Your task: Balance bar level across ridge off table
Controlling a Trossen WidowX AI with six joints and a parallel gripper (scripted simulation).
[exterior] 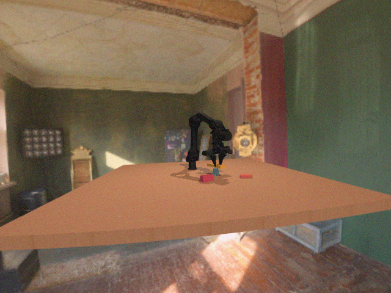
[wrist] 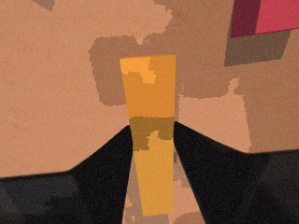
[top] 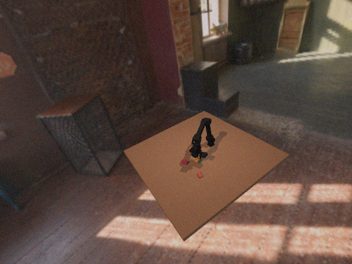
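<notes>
My gripper tip is now 30 mm past the bar and 10 mm to the left of it. Round my gripper tip: pink-red block 120 mm ahead, 90 mm to the right, 40 mm below.
</notes>
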